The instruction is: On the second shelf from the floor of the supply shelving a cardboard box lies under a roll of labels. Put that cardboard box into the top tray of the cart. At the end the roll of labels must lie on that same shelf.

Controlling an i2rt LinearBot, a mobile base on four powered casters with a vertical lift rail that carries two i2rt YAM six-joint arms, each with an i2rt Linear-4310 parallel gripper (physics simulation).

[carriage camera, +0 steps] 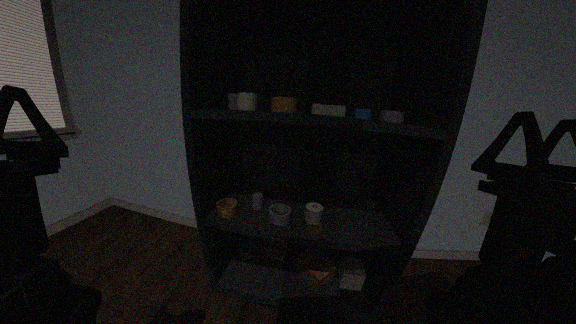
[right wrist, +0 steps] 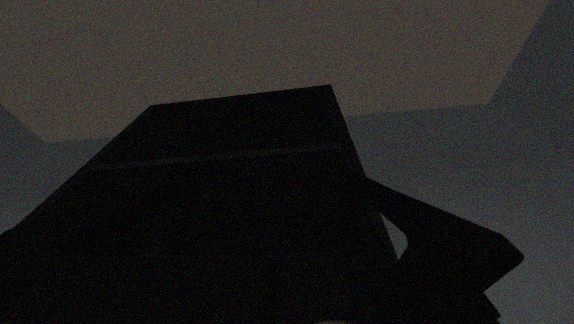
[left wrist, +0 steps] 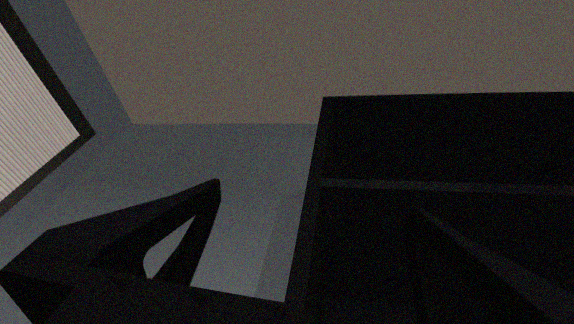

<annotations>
My right gripper shows in the carriage camera view and in the right wrist view; in the left wrist view it is out of frame. The same spot on my right gripper: [right wrist: 77,259] is [carriage camera: 555,186]. The same spot on a dark supply shelving: [carriage camera: 423,65] is [right wrist: 350,240].
</annotations>
